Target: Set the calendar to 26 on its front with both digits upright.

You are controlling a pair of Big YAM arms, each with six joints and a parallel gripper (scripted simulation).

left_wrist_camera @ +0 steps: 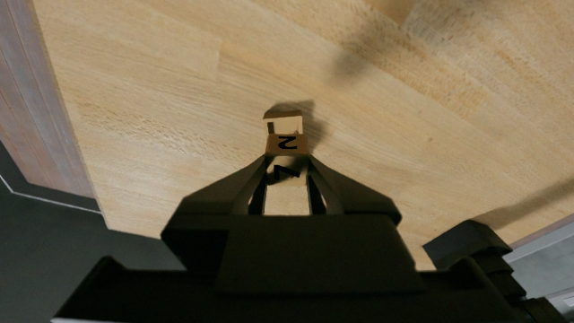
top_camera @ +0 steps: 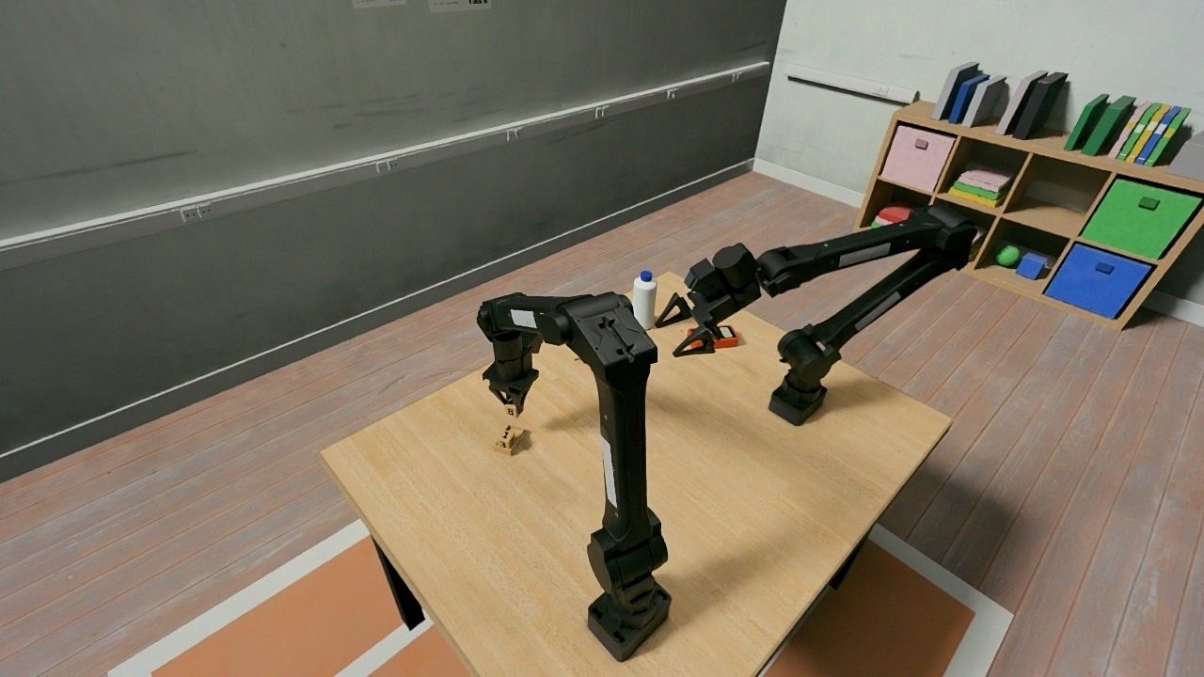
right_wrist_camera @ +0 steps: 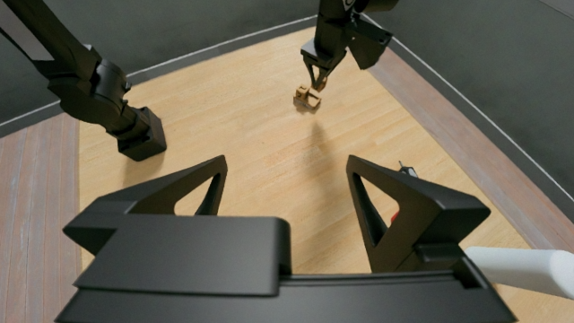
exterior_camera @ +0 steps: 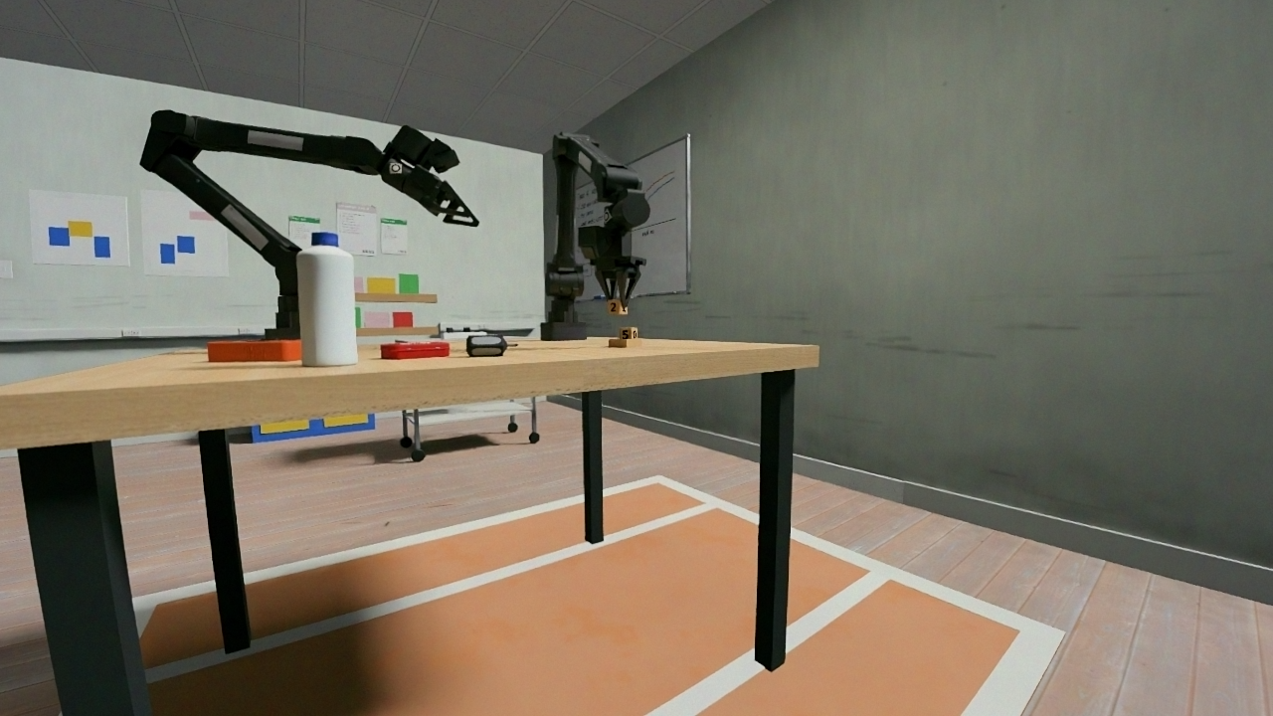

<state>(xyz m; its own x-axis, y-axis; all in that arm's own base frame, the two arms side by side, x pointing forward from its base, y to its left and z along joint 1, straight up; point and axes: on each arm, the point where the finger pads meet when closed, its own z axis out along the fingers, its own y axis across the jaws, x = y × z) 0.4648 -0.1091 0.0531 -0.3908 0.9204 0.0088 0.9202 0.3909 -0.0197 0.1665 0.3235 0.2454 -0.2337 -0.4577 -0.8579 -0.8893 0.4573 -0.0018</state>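
Now: left hand 1 cm past the wooden tray, 3 cm to the right of it and 8 cm above it. From my left hand the other things lie so: black device 4 cm ahead, 30 cm to the right, 7 cm below; white bottle 3 cm ahead, 53 cm to the right, 1 cm below.
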